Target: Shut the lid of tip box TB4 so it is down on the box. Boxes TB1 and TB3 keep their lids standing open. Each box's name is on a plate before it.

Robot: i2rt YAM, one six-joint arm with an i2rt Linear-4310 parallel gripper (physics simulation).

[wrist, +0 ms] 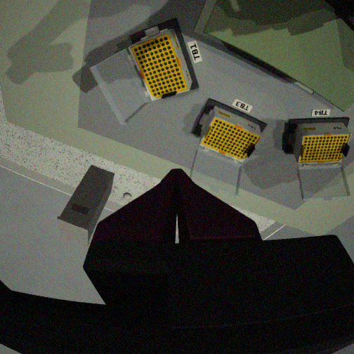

Observation:
In view: my gripper (176, 177), a clear lid (315, 181), a clear lid (116, 76), a clear lid (218, 173) and a grey mat (163, 128).

